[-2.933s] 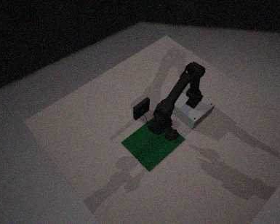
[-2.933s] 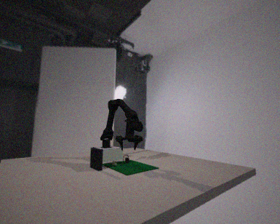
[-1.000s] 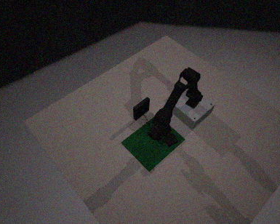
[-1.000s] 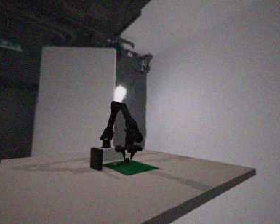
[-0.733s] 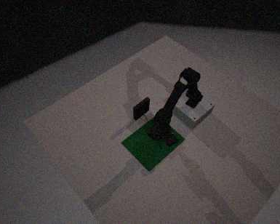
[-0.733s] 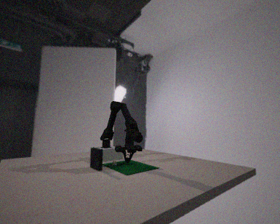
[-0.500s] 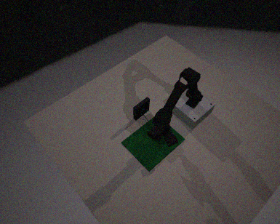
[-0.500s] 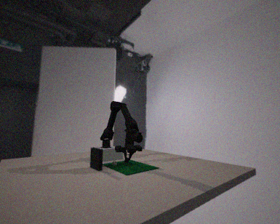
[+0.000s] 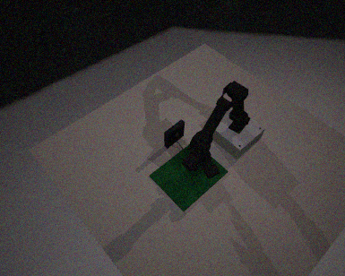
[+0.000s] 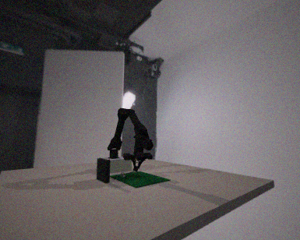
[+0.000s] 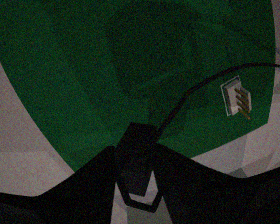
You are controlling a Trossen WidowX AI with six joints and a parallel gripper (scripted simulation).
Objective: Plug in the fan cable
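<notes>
My gripper tip is now 70 mm short of the green board, 60 mm above it and 50 mm to the left of it. Round my gripper tip: fan plug (10 mm behind); then black fan (220 mm to the right, 40 mm behind, 20 mm above); then four-pin fan header (90 mm to the right, 40 mm below, 30 mm behind).
</notes>
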